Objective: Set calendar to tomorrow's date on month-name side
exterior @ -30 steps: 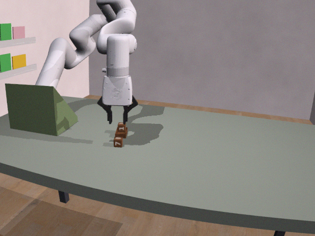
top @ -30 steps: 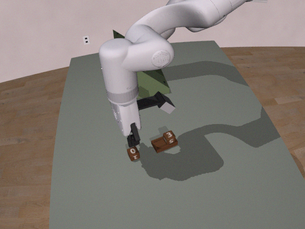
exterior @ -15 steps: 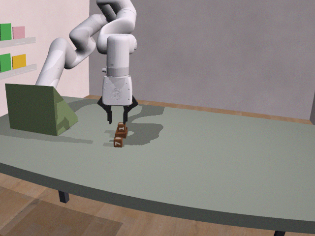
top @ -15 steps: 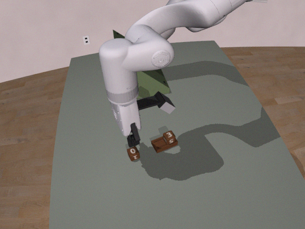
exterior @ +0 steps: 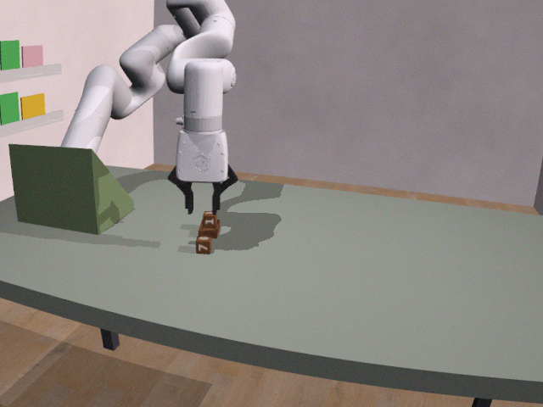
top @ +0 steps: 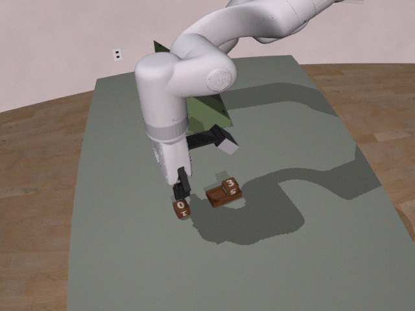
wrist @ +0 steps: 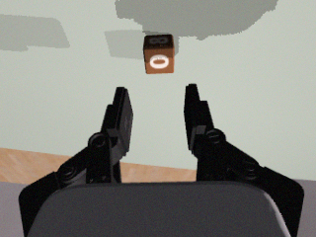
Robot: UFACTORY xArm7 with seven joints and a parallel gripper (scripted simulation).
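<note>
Now: the brown cube 90 mm below my hand. Round my hand: tray: 100 mm to the left, 100 mm below, 30 mm behind.
</note>
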